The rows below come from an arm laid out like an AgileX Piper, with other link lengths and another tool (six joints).
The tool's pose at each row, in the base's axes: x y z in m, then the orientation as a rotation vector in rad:
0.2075 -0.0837 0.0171 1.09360 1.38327 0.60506
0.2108 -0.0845 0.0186 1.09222 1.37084 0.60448
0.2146 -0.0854 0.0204 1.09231 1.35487 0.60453
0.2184 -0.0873 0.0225 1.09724 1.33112 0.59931
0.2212 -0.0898 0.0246 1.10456 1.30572 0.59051
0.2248 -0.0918 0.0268 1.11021 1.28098 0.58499
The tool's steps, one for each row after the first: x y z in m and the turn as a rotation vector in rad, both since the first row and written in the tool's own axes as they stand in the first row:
-0.0009 0.0018 0.0031 -0.00611 -0.01000 0.00243
-0.0019 0.0039 0.0067 -0.01302 -0.02244 0.00718
-0.0040 0.0059 0.0105 -0.01772 -0.04377 0.01423
-0.0067 0.0074 0.0135 -0.01988 -0.06827 0.02129
-0.0089 0.0094 0.0171 -0.02421 -0.09049 0.02911

